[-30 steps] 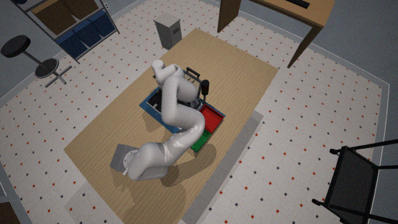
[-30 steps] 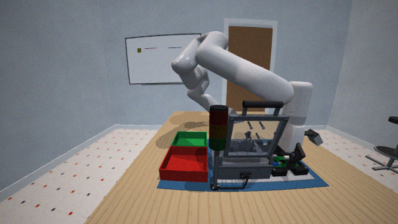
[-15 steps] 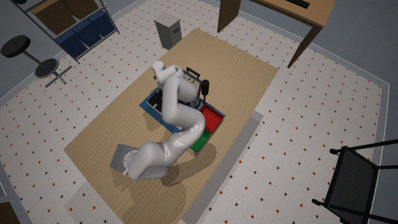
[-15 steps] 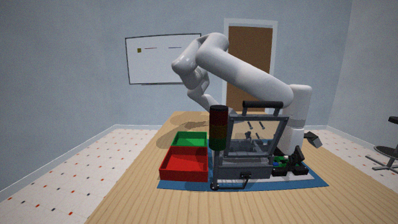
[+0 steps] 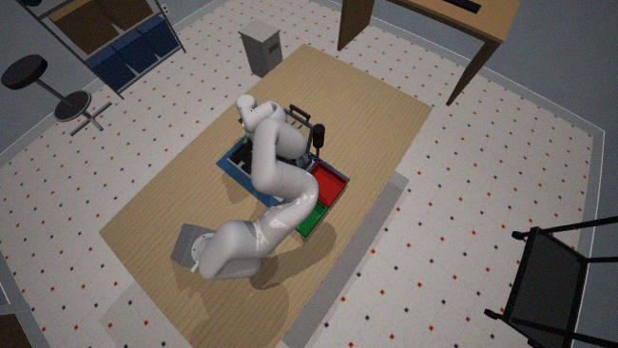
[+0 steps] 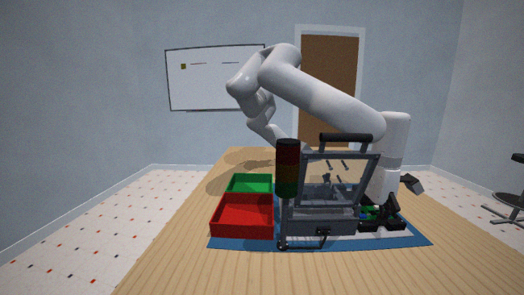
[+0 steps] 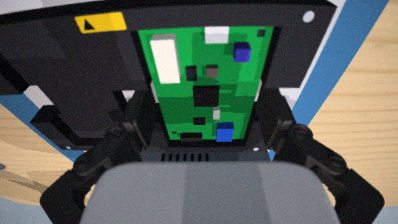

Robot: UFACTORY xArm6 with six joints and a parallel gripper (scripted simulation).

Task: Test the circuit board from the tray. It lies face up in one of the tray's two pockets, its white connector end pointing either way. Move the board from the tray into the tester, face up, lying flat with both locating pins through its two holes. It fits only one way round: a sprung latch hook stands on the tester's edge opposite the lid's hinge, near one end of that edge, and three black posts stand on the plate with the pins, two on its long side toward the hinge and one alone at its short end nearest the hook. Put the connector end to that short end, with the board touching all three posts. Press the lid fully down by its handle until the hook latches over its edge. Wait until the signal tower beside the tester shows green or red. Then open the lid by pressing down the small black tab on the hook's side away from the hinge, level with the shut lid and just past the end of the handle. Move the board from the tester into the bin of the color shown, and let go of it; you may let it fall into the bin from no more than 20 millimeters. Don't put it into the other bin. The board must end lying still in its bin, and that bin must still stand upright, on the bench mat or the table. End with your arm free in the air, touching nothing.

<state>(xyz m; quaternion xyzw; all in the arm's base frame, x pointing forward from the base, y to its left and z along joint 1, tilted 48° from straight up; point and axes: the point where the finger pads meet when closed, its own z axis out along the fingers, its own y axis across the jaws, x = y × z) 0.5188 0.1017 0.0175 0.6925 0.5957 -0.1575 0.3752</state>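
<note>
My hand is right at the green circuit board. Also, from my hand: clear lid: 4 cm ahead, 19 cm to the right, 16 cm above; then black latch hook: 13 cm behind, 8 cm to the right, 6 cm above; then plate: 7 cm behind, 15 cm to the right, 5 cm above.
</note>
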